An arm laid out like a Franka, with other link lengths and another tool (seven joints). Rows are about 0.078 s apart.
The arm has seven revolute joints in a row. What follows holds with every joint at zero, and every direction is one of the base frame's.
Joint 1 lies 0.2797 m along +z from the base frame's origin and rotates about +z.
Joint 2 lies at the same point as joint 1 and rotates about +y.
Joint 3 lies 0.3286 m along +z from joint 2 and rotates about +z.
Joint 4 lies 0.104 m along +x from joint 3 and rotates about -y.
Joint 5 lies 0.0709 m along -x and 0.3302 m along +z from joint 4 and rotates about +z.
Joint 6 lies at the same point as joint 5 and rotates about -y.
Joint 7 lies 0.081 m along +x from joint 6 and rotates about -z.
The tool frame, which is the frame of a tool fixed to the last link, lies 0.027 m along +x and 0.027 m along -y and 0.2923 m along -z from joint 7; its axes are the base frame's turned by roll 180, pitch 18.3 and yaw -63.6 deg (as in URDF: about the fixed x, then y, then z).
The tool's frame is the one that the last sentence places.
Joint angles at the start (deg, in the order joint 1, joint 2, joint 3, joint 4, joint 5, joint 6, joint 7):
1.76, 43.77, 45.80, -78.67, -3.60, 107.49, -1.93
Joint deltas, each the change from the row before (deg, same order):
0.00, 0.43, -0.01, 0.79, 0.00, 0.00, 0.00
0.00, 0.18, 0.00, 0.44, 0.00, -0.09, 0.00
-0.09, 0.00, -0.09, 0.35, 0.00, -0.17, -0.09
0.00, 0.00, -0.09, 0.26, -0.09, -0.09, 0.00
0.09, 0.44, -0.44, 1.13, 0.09, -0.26, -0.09
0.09, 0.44, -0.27, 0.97, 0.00, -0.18, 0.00
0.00, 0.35, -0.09, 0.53, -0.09, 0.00, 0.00
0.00, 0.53, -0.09, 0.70, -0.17, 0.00, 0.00
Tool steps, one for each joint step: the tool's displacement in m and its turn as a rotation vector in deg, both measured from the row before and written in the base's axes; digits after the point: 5 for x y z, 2 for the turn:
0.00462, 0.00068, 0.00095, 0.40, -0.11, -0.40
0.00229, 0.00015, 0.00098, 0.18, -0.06, -0.18
0.00296, -0.00167, 0.00152, 0.06, -0.15, -0.17
0.00220, -0.00104, 0.00091, -0.03, -0.18, -0.13
0.00729, -0.00235, 0.00049, 0.21, -0.13, -0.62
0.00576, -0.00127, 0.00029, 0.20, -0.11, -0.51
0.00361, -0.00074, -0.00062, 0.14, -0.08, -0.30
0.00457, -0.00096, -0.00144, 0.17, -0.08, -0.37

